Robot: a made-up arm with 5 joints. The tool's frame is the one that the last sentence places.
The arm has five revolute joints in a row. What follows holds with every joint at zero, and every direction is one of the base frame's. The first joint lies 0.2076 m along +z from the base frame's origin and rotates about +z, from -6.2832 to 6.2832 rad. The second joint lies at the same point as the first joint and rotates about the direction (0, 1, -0.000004), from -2.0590 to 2.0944 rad. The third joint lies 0.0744 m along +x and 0.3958 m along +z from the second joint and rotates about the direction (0, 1, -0.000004), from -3.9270 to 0.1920 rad. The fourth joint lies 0.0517 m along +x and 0.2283 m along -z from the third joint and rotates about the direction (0, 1, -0.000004), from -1.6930 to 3.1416 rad. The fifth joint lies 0.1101 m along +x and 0.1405 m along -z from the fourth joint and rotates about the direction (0, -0.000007, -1), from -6.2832 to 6.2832 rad. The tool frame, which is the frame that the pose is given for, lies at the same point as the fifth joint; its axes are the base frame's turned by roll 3.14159, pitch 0.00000 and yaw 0.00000 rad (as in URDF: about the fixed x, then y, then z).
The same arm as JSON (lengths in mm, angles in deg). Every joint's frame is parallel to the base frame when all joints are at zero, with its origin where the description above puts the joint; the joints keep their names.
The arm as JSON. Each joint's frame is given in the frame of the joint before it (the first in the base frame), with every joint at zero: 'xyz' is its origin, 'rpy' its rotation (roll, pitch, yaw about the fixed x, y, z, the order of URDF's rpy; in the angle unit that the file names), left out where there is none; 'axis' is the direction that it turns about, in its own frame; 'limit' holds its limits. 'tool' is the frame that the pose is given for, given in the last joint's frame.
{"units": {"length": "mm", "angle": "deg"}, "joints": [{"name": "joint 1", "type": "revolute", "origin": {"xyz": [0.0, 0.0, 207.6]}, "axis": "+z", "limit": {"lower": -360.0, "upper": 360.0}}, {"name": "joint 2", "type": "revolute", "origin": {"xyz": [0.0, 0.0, 0.0]}, "axis": "+y", "limit": {"lower": -117.97, "upper": 120.0}}, {"name": "joint 3", "type": "revolute", "origin": {"xyz": [74.4, 0.0, 395.8]}, "axis": "+y", "limit": {"lower": -225.0, "upper": 11.0}}, {"name": "joint 4", "type": "revolute", "origin": {"xyz": [51.7, 0.0, -228.3]}, "axis": "+y", "limit": {"lower": -97.0, "upper": 180.0}}, {"name": "joint 5", "type": "revolute", "origin": {"xyz": [110.1, 0.0, -140.5]}, "axis": "-z", "limit": {"lower": -360.0, "upper": 360.0}}], "tool": {"origin": {"xyz": [0.0, 0.0, 0.0], "rpy": [180.0, 0.0, 0.0]}}}
